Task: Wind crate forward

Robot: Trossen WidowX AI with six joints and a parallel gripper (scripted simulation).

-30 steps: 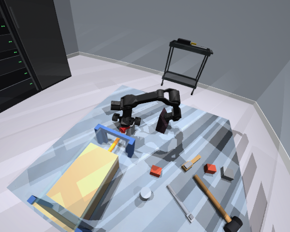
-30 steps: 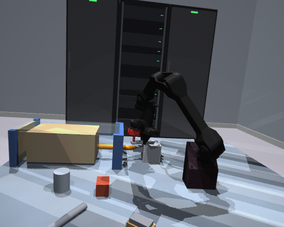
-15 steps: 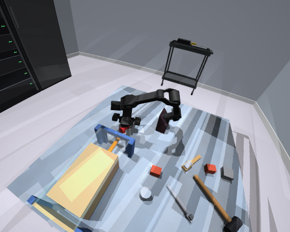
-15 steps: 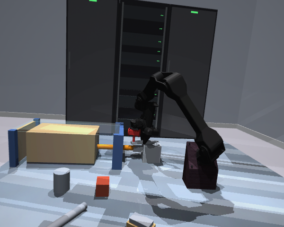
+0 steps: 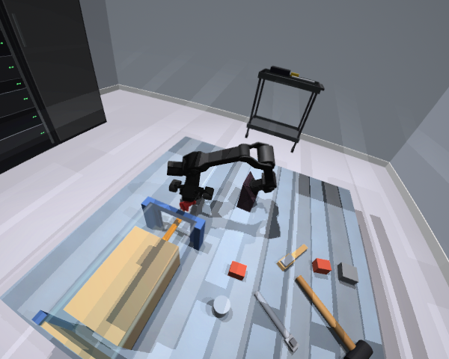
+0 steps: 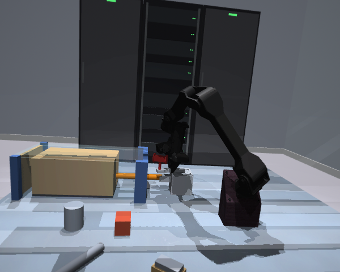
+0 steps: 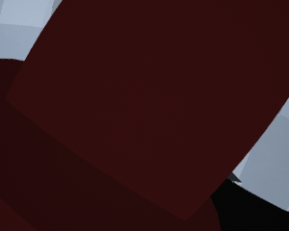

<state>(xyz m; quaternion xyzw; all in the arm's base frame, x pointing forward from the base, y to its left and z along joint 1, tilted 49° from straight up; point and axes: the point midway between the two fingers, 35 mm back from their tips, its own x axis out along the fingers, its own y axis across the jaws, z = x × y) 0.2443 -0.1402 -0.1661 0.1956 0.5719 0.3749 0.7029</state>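
The crank handle lies 10 mm ahead of my gripper tip and 20 mm above it. Also, from my gripper tip: red knob 50 mm ahead, 20 mm to the left, 50 mm above; grey winch 60 mm behind, 30 mm to the right, 60 mm below; frame 110 mm ahead, 20 mm above.
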